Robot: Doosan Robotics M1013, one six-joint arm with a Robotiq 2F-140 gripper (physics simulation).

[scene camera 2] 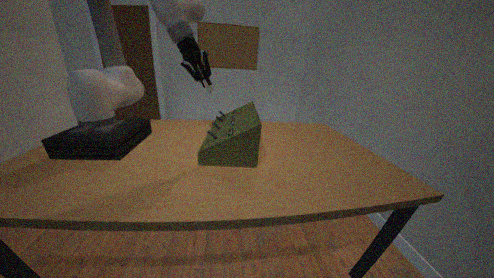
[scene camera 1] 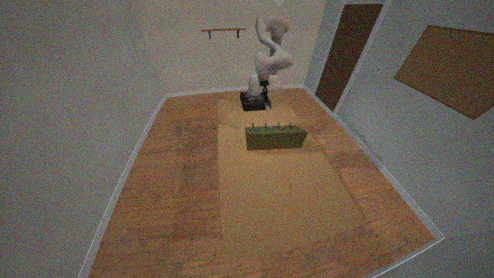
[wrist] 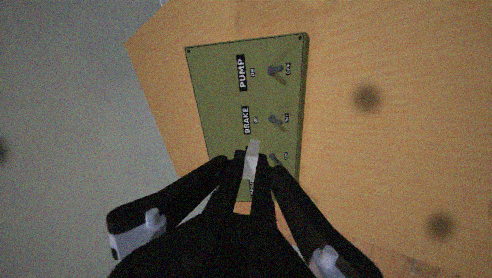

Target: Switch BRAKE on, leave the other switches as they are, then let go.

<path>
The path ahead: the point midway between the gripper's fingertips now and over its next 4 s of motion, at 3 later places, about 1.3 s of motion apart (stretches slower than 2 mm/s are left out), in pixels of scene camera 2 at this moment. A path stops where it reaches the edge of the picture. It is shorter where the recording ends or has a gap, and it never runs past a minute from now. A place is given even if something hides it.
My gripper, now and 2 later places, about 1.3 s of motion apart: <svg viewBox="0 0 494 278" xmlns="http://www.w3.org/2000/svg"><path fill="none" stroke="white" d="M211 93L209 123L218 120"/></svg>
</path>
